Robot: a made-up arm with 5 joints.
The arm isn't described. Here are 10 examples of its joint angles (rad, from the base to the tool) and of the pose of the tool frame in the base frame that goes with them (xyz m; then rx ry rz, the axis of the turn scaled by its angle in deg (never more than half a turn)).
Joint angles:
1: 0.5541 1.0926 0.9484 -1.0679 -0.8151
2: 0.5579 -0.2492 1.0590 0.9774 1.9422
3: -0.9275 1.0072 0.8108 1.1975 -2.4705
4: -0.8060 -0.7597 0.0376 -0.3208 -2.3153
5: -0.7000 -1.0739 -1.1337 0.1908 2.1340
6: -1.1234 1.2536 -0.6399 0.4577 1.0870
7: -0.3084 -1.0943 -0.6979 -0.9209 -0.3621
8: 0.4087 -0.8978 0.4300 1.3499 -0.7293
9: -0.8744 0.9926 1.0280 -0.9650 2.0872
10: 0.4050 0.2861 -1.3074 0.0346 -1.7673
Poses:
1: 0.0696 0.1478 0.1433 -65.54 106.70 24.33
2: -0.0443 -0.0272 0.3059 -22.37 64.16 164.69
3: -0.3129 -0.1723 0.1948 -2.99 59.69 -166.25
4: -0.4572 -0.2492 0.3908 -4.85 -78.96 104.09
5: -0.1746 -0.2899 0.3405 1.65 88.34 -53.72
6: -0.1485 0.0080 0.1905 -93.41 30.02 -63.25
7: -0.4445 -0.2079 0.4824 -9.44 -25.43 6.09
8: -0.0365 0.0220 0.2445 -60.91 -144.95 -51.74
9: -0.3143 0.0908 0.1596 95.78 104.91 91.28
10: -0.2687 -0.2472 0.3922 35.52 -46.68 -20.63
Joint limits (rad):
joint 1: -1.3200..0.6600
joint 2: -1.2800..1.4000
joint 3: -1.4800..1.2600
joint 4: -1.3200..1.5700
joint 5: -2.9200..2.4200
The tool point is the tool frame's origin. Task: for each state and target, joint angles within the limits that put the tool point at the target. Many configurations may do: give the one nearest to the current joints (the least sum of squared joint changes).
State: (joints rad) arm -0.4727 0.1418 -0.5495 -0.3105 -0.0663
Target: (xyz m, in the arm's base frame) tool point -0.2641 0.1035 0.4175
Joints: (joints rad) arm -0.5919 0.2148 0.0664 -0.4566 -0.1575
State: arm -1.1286 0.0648 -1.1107 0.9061 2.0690
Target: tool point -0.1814 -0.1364 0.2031
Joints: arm -1.1534 0.1999 -1.4637 1.5700 2.4200
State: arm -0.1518 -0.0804 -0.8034 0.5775 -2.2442
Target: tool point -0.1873 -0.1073 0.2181
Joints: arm -0.0671 0.3284 -0.8292 1.2898 -2.8740
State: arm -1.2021 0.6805 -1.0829 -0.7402 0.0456
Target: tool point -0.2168 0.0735 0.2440
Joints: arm -1.3200 1.0418 -0.6329 -0.3365 0.4801
